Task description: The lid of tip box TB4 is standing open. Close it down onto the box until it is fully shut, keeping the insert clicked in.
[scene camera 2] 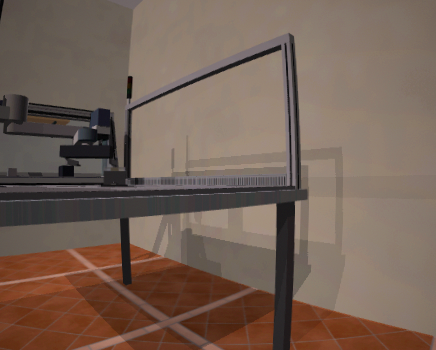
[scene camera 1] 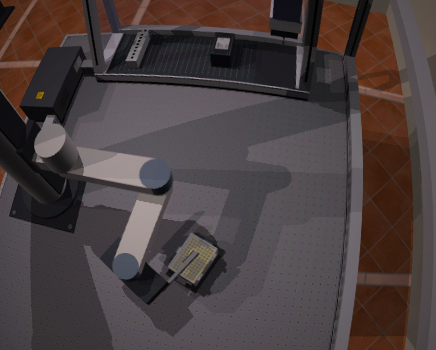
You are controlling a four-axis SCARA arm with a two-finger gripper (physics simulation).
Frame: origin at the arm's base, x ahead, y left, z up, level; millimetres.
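Seen in the pictures: gripper, fingertip midpoint: [scene camera 2: 97, 163] [scene camera 1: 174, 233]; arm's base, link origin: [scene camera 1: 51, 186].
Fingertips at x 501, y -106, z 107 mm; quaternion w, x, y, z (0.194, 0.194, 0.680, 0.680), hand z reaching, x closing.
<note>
Pixels of each thing's top centre, then the offset from my fingertips to it. "spot": a spot on its surface instead. Level surfaces: height alone.
- Tip box TB4, top centre: [scene camera 1: 192, 257] [scene camera 2: 114, 167] dy -58, dx +57, dz -17 mm
- black tray deck, surface height: dz -45 mm
- light rack with holes, surface spot: [scene camera 1: 138, 48] spot: dy +656, dx -286, dz +0 mm
- small black box, surface spot: [scene camera 1: 222, 52] spot: dy +635, dx +35, dz +24 mm
- dark cabinet, surface spot: [scene camera 1: 54, 82] spot: dy +468, dx -579, dz +20 mm
Tip box TB4 [scene camera 1: 194, 265] [scene camera 2: 115, 176] stands on the bench. Its insert, a yellowish grid, lies level inside the rim in the scene camera 1 view; whether it is clicked in is too small to tell. The lid cannot be told apart clearly, so its angle is unclear. My gripper [scene camera 1: 183, 267] [scene camera 2: 86, 153] is open with nothing between its fingers. Its dark body is beside the box, and a thin light bar, seemingly a finger, reaches from it across the box in the scene camera 1 view. Contact with the lid cannot be seen.
A black tray deck [scene camera 1: 180, 57] runs along the back, carrying a light rack with holes [scene camera 1: 138, 48] and a small black box [scene camera 1: 222, 52]. A dark cabinet [scene camera 1: 54, 82] stands at the left. A metal frame [scene camera 2: 210, 72] rises at the bench edge.
</note>
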